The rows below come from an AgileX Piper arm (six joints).
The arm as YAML. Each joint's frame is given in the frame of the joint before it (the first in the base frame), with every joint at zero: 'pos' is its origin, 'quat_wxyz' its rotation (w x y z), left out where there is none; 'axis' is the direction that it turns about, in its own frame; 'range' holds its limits. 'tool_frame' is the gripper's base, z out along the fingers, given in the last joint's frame.
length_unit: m
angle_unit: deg
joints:
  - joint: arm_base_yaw
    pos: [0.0, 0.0, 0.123]
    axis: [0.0, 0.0, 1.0]
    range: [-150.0, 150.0]
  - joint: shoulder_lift
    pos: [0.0, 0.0, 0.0]
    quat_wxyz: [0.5, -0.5, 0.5, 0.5]
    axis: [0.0, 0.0, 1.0]
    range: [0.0, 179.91]
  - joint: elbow
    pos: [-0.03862, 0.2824, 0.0]
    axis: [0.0, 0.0, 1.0]
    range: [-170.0, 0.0]
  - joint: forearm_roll
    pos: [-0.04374, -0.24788, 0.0]
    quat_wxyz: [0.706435, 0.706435, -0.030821, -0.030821]
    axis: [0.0, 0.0, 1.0]
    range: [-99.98, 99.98]
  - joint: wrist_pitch
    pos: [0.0, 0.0, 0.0]
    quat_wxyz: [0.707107, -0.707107, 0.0, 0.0]
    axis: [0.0, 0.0, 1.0]
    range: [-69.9, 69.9]
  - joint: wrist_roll
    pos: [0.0, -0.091, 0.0]
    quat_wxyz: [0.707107, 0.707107, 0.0, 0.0]
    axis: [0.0, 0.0, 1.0]
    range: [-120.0, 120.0]
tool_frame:
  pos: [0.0, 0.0, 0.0]
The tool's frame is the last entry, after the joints.
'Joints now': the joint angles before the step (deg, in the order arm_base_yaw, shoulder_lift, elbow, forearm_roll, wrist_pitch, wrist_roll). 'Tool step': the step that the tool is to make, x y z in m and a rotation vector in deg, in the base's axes. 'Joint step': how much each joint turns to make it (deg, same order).
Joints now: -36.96, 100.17, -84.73, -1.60, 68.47, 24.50
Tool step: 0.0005, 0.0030, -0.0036, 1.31, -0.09, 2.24
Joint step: 0.05, 0.00, 0.77, 1.60, -0.09, -2.53
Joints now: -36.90, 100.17, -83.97, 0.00, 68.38, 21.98
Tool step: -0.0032, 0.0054, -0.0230, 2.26, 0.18, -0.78
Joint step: -0.01, 0.01, 5.21, 1.71, -3.72, 0.31
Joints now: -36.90, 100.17, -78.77, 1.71, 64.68, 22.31
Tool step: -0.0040, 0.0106, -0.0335, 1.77, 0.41, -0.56
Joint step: 0.76, 0.33, 7.40, 1.25, -6.38, 0.65
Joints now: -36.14, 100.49, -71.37, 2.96, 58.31, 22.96
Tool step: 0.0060, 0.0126, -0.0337, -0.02, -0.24, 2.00
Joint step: 2.31, 2.18, 5.28, 0.40, -7.66, -0.25
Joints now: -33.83, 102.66, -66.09, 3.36, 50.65, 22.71
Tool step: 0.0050, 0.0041, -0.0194, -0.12, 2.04, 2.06
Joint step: 1.35, 2.66, 0.99, -1.39, -2.01, -0.03
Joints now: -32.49, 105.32, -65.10, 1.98, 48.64, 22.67
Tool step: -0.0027, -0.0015, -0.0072, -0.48, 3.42, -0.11
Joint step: 0.15, 1.18, 0.01, -2.98, 1.43, 2.02
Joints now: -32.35, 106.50, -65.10, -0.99, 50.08, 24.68
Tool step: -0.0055, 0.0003, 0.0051, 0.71, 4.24, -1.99
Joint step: 0.01, -0.26, -0.97, -2.02, 5.28, 3.03
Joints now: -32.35, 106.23, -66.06, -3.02, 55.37, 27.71
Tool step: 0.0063, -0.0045, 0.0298, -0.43, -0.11, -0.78
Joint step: 0.01, -1.39, -5.51, -0.13, 6.61, 0.56
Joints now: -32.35, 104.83, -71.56, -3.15, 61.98, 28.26
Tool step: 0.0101, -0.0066, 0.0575, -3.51, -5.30, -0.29
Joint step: 0.01, -2.99, -9.33, -0.01, 5.97, 0.00
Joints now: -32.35, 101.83, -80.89, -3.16, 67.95, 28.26
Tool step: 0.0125, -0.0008, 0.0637, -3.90, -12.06, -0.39
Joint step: 0.21, -2.64, -10.08, 3.16, 0.43, 0.07
